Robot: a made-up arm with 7 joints. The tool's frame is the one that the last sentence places.
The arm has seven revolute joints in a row. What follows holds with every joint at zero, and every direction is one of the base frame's.
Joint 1 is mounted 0.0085 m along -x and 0.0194 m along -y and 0.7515 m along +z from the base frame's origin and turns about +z.
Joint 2 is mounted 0.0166 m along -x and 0.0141 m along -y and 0.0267 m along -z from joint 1 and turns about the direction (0, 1, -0.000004).
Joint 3 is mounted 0.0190 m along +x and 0.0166 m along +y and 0.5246 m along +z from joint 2 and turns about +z.
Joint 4 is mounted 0.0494 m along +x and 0.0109 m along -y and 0.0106 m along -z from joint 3 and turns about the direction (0, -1, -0.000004).
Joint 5 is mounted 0.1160 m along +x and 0.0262 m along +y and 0.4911 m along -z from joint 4 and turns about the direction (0, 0.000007, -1).
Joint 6 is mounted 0.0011 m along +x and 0.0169 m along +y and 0.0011 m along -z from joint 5 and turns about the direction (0, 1, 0.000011).
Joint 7 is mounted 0.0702 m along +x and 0.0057 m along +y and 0.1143 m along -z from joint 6 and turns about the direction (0, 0.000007, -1).
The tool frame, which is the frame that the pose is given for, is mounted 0.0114 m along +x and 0.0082 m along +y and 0.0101 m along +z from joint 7; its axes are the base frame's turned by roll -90.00, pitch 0.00 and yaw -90.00 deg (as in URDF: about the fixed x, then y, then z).
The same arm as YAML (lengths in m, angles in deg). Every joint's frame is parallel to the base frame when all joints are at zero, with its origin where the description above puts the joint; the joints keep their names.
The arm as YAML. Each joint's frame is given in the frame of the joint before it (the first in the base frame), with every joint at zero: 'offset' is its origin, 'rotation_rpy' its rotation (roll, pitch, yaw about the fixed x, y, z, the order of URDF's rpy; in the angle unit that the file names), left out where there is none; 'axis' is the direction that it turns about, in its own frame. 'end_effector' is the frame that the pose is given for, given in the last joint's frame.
length_unit: m
angle_unit: deg
chain:
  - id: joint 1
    offset: [-0.0085, -0.0194, 0.7515]
    axis: "+z"
  - id: joint 2
    offset: [-0.0166, -0.0141, -0.0267]
    axis: "+y"
  - id: joint 3
    offset: [0.019, 0.0166, 0.5246]
    axis: "+z"
  - id: joint 4
    offset: [0.0494, -0.0109, -0.0106]
    axis: "-y"
  - id: joint 5
    offset: [0.116, 0.0262, -0.4911]
    axis: "-z"
  - id: joint 6
    offset: [0.0011, 0.0169, -0.0011]
    axis: "+y"
  - id: joint 7
    offset: [0.0702, 0.0057, -0.1143]
    axis: "-z"
end_effector:
  offset: [0.0114, 0.0082, 0.0101]
  rotation_rpy: [-90.0, 0.0, -90.0]

